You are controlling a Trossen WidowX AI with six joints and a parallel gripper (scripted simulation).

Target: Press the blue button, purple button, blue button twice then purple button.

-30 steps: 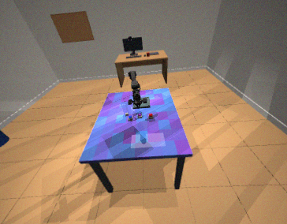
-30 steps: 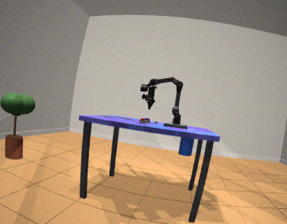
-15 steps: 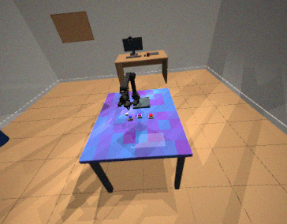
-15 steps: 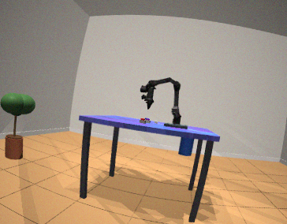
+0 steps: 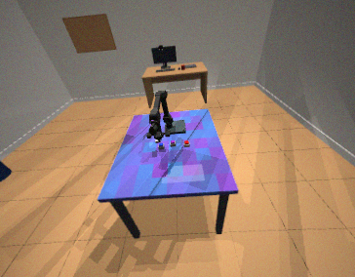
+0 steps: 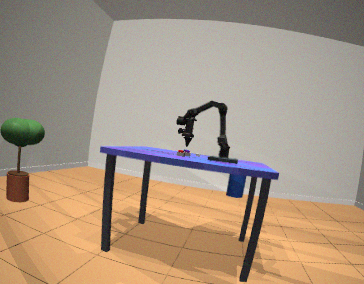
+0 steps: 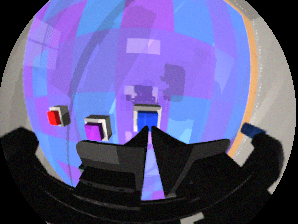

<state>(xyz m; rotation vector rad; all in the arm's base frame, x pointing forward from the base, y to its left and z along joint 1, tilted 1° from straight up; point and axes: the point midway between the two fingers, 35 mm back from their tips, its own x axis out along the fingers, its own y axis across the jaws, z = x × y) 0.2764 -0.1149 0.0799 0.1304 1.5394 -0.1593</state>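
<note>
My gripper tip is now 3 cm above the blue button. From my gripper tip the other things lie so: red button: 22 cm to the left, 3 cm below, 3 cm ahead; purple button: 11 cm to the left, 3 cm below, 1 cm behind.
</note>
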